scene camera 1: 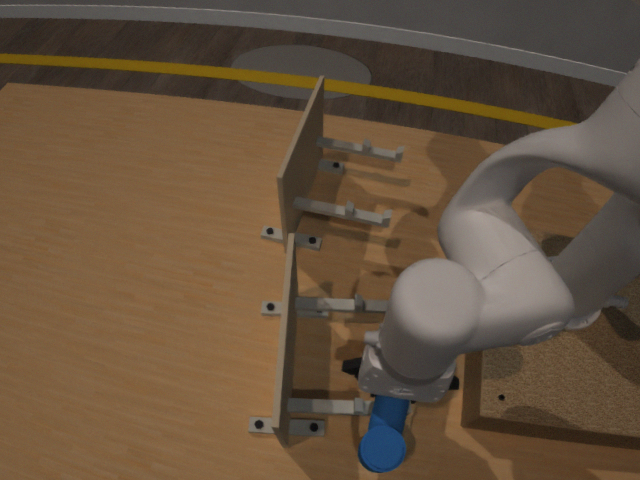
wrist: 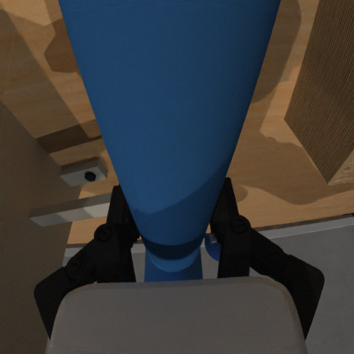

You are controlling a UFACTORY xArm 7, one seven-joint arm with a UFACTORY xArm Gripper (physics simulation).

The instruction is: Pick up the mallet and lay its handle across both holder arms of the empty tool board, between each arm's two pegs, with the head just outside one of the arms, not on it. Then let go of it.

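Places are measured from the arm's base along level axes (x left, y up, z ahead), in metres.
Where they show: gripper, fingertip midpoint: (scene camera 1: 393, 389).
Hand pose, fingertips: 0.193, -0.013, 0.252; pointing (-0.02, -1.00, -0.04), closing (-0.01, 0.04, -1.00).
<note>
Each offset is from my fingertips to the centre of the thing, as dx, dy, dz. "*": to the spot under its first point. Level surfaces: height alone.
The blue mallet shows its round head {* +0.091, +0.068, +0.011} (scene camera 1: 382, 449) just outside the near board's front arm (scene camera 1: 328, 406); its handle {* +0.040, +0.049, +0.005} (scene camera 1: 391, 410) (wrist: 170, 100) crosses over that arm. Whether it touches the arm is unclear. My gripper (scene camera 1: 393, 397) (wrist: 171, 175) is shut on the handle, with one black finger on each side in the wrist view; its fingertips are hidden in the scene view. The handle's far end is hidden under my arm. The far tool board {-0.348, +0.025, +0.150} (scene camera 1: 302, 165) is empty; its two pegged holder arms (scene camera 1: 356, 149) (scene camera 1: 343, 210) are bare.
The near tool board {-0.035, +0.016, +0.098} (scene camera 1: 287, 335) stands upright left of my gripper, with its second holder arm (scene camera 1: 338, 303) running partly under my wrist. A wood-edged tray (scene camera 1: 471, 382) (wrist: 322, 100) stands to the right. Both boards have bolted feet on the wooden table {dy -0.077} (scene camera 1: 139, 258).
</note>
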